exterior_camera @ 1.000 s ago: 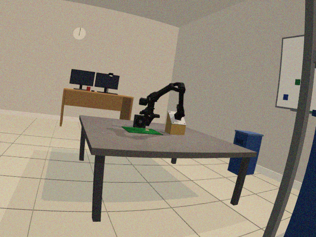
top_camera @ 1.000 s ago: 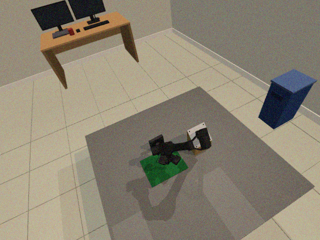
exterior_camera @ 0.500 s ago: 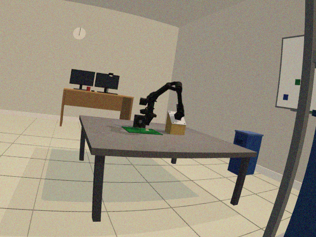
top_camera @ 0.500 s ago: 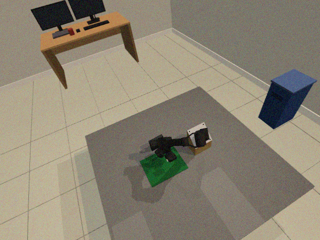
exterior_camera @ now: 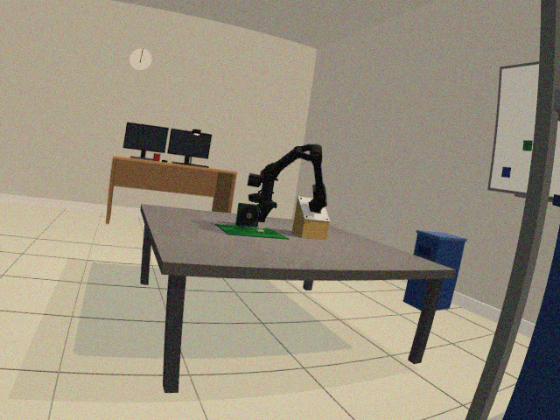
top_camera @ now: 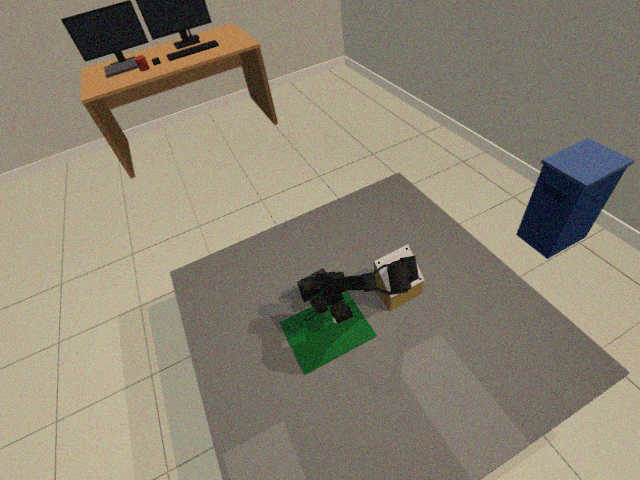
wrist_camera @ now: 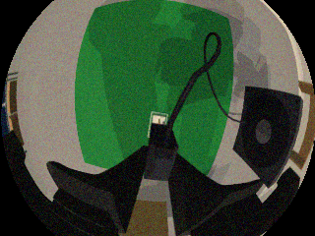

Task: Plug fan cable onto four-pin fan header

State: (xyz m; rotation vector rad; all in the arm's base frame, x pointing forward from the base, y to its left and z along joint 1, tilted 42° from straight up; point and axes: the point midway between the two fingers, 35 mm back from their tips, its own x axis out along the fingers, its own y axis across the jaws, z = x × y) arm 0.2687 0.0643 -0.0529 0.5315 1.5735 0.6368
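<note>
My gripper tip is 10 mm below the dark fan plug and 10 mm short of it. Round my gripper tip: black fan 150 mm to the right, 40 mm ahead; green board 80 mm below, 60 mm ahead, 20 mm to the left; white four-pin fan header 60 mm below.
</note>
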